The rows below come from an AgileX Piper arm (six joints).
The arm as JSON. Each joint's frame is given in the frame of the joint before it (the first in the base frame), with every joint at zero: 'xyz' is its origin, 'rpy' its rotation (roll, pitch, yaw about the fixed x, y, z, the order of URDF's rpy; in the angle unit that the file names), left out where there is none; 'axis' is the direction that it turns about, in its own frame. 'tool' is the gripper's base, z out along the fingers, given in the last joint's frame.
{
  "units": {
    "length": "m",
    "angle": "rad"
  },
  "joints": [
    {
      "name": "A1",
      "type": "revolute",
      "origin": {
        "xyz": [
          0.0,
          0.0,
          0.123
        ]
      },
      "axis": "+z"
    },
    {
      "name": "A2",
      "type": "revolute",
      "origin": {
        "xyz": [
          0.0,
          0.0,
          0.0
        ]
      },
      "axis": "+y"
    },
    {
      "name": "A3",
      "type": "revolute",
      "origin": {
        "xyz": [
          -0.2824,
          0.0,
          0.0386
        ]
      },
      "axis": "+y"
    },
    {
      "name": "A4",
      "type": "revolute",
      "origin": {
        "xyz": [
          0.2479,
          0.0,
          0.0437
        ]
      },
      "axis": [
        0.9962,
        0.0,
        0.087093
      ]
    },
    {
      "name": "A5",
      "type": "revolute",
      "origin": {
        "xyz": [
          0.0,
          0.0,
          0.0
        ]
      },
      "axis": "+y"
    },
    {
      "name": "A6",
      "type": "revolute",
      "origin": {
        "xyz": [
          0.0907,
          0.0,
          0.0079
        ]
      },
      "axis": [
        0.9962,
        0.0,
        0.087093
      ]
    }
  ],
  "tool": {
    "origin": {
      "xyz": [
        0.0,
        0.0,
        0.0
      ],
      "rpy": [
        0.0,
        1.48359,
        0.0
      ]
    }
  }
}
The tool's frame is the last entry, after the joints.
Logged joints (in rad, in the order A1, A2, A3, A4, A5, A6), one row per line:
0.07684 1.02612 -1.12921 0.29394 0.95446 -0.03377
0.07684 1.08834 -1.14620 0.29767 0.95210 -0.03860
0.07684 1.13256 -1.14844 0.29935 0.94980 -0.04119
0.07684 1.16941 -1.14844 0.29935 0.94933 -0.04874
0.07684 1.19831 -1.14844 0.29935 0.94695 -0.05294
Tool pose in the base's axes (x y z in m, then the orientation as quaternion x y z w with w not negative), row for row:
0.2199 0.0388 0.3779 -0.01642 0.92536 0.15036 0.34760
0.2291 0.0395 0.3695 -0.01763 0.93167 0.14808 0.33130
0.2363 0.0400 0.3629 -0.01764 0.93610 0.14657 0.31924
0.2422 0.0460 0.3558 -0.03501 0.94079 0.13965 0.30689
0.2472 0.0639 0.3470 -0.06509 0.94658 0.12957 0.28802
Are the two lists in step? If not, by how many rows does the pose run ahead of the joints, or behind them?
The pose runs 2 rows ahead of the joints: the pose in row i belongs to the joints in row i + 2.
